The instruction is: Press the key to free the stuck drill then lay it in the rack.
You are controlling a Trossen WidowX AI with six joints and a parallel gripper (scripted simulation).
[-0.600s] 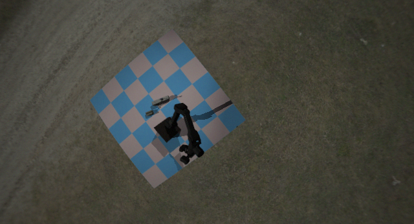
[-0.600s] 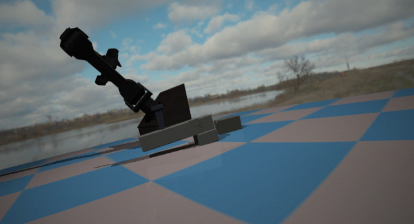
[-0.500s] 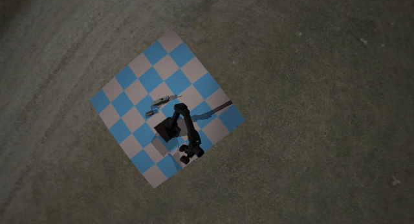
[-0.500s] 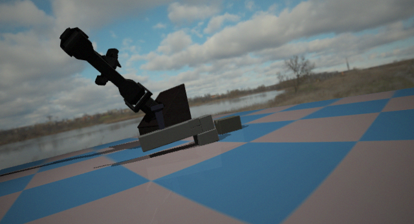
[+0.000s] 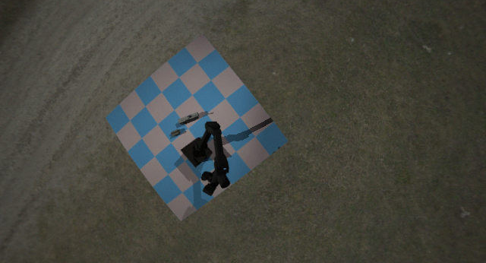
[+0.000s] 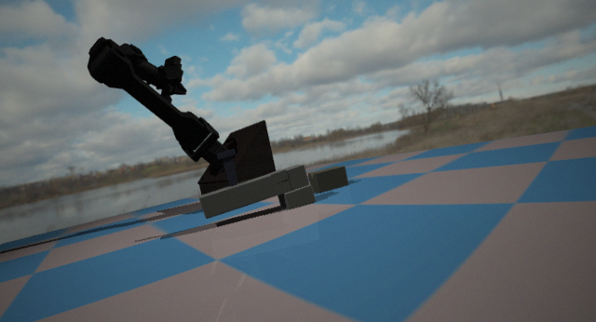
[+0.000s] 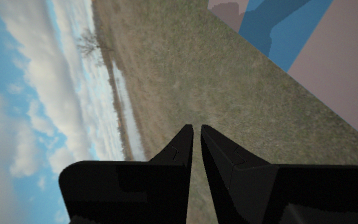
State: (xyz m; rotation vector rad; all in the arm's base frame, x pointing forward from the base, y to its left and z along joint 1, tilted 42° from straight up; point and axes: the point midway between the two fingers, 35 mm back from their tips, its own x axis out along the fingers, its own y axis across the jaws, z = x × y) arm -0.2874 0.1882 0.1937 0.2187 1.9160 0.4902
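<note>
Now: gripper tip 54 cm short of the small dark blue key, 28 cm above it and 15 cm to the left of it. From my gripper tip the other things lie so: yellow drill 56 cm ahead, 32 cm below, 10 cm to the right; then long grey housing 56 cm ahead, 33 cm below, 12 cm to the right.
</note>
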